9 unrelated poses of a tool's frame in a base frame.
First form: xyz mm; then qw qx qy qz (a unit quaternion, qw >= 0).
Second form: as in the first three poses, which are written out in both.
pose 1, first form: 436.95 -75.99 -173.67 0.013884 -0.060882 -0.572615 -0.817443
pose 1, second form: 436.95 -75.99 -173.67 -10.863 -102.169 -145.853
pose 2, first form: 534.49 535.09 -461.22 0.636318 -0.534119 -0.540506 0.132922
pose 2, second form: 534.49 535.09 -461.22 -69.906 -70.741 17.397
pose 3, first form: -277.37 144.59 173.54 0.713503 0.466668 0.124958 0.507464
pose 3, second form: -277.37 144.59 173.54 59.251 15.865 64.430
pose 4, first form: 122.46 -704.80 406.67 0.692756 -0.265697 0.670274 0.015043
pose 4, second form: 122.46 -704.80 406.67 -34.007 85.788 1.925
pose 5, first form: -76.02 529.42 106.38 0.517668 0.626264 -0.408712 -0.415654
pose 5, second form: -76.02 529.42 106.38 86.115 -56.201 -57.155
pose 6, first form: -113.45 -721.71 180.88 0.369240 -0.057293 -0.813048 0.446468
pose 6, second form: -113.45 -721.71 180.88 -8.425 -119.562 65.655
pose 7, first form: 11.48 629.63 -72.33 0.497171 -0.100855 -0.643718 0.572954
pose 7, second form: 11.48 629.63 -72.33 -13.992 -89.306 79.489
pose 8, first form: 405.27 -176.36 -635.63 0.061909 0.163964 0.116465 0.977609
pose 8, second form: 405.27 -176.36 -635.63 28.404 20.176 169.355
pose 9, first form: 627.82 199.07 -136.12 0.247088 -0.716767 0.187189 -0.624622
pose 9, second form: 627.82 199.07 -136.12 -111.983 29.245 -97.587
